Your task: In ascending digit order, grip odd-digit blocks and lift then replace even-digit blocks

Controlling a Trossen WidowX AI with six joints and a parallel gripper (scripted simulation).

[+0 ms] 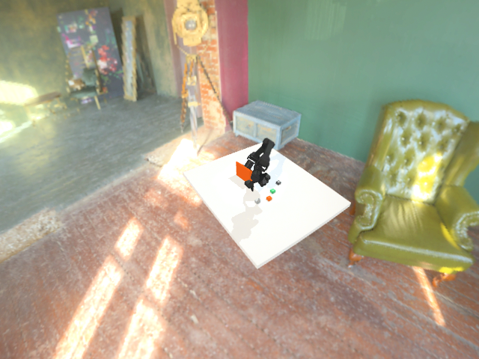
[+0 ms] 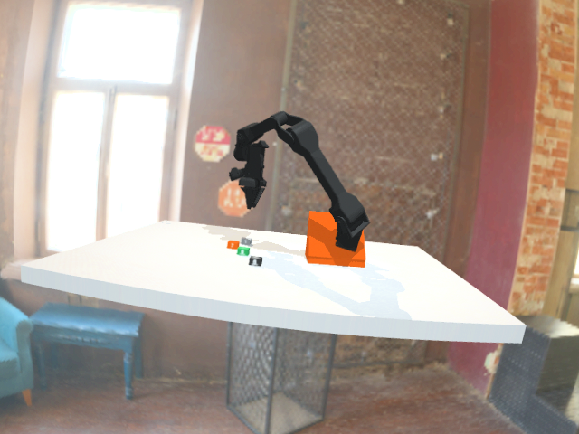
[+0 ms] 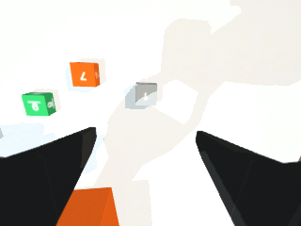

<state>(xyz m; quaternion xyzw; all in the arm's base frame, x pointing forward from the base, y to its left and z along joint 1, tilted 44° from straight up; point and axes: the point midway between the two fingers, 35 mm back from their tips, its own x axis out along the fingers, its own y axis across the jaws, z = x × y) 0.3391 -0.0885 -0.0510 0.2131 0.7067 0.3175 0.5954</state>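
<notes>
The grey block lies 11 cm below my gripper tip and 1 cm ahead of it. Round my gripper tip: black block: 26 cm to the left, 11 cm below, 9 cm behind; orange block: 11 cm below, 9 cm to the left, 2 cm ahead; green block: 16 cm to the left, 11 cm below, 3 cm behind.
</notes>
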